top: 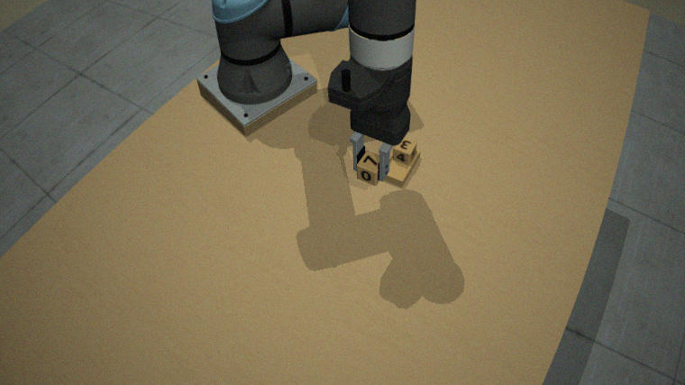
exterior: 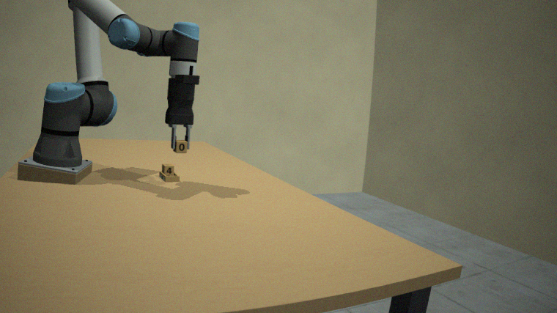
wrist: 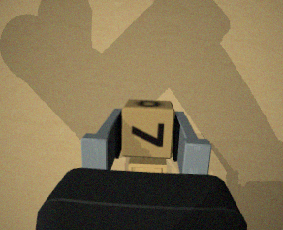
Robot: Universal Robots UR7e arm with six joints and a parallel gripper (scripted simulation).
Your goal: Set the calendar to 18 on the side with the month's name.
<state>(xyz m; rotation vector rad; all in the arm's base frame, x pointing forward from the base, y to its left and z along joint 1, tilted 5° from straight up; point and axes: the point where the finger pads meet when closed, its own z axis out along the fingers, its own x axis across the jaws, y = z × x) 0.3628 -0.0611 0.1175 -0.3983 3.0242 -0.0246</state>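
Now: the wooden tray 120 mm below my hand, 110 mm to the left of it and 30 mm behind it.
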